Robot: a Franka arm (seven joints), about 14 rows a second.
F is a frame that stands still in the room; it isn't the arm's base.
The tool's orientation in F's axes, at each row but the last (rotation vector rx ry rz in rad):
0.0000, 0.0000, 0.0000
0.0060, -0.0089, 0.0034
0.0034, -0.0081, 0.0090
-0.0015, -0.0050, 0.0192
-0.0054, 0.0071, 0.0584
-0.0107, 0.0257, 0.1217
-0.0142, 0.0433, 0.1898
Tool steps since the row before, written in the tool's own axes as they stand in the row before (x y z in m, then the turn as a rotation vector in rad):
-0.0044, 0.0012, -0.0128, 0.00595, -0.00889, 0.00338
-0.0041, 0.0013, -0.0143, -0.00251, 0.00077, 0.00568
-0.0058, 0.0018, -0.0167, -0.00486, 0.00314, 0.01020
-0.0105, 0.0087, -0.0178, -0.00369, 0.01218, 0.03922
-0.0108, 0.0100, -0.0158, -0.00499, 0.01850, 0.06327
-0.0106, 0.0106, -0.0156, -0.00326, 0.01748, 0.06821
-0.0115, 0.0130, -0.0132, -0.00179, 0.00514, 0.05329
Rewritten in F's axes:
-0.0044, 0.0012, -0.0128, 0.00595, -0.00889, 0.00338
-0.0040, 0.0014, -0.0143, -0.00256, 0.00073, 0.00566
-0.0057, 0.0018, -0.0167, -0.00497, 0.00306, 0.01017
-0.0106, 0.0085, -0.0179, -0.00412, 0.01216, 0.03918
-0.0115, 0.0093, -0.0158, -0.00562, 0.01853, 0.06321
-0.0122, 0.0090, -0.0154, -0.00365, 0.01779, 0.06811
-0.0143, 0.0104, -0.0128, -0.00051, 0.00568, 0.05326

